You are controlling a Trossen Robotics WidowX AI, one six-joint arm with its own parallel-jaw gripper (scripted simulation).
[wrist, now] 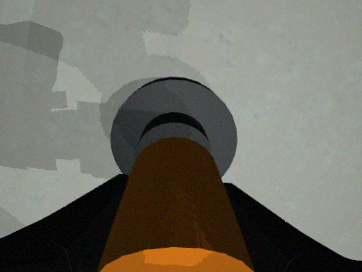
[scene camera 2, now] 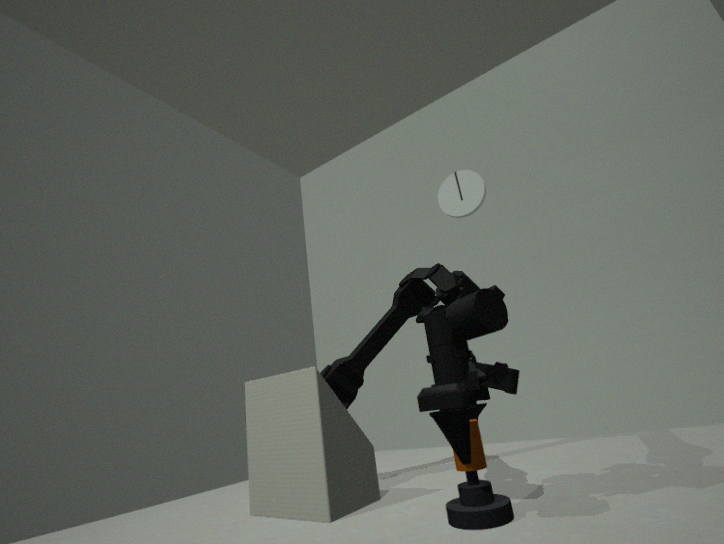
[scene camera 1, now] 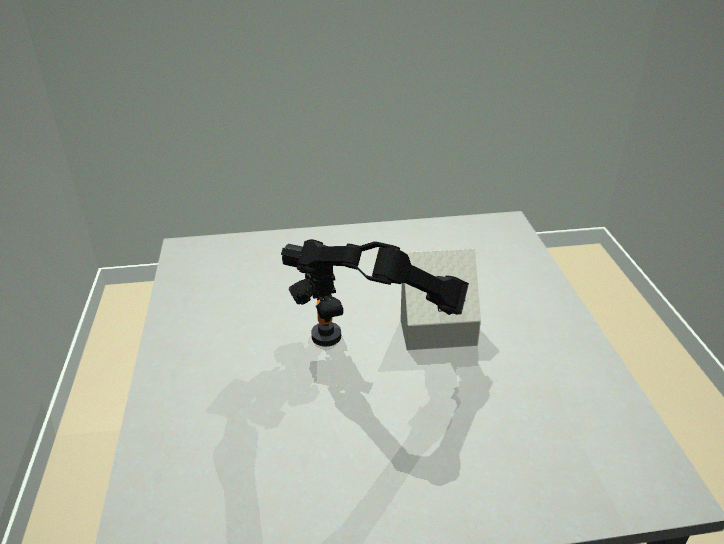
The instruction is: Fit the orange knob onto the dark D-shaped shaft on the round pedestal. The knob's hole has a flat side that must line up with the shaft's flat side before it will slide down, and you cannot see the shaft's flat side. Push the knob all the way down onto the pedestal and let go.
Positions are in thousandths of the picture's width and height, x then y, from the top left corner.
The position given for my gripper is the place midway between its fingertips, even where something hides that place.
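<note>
My gripper (scene camera 2: 648, 848), carrying an orange knob (scene camera 2: 661, 850). My gripper (wrist: 485, 693), the orange knob (wrist: 485, 756), a pedestal (wrist: 477, 392). My gripper (scene camera 1: 450, 584).
</note>
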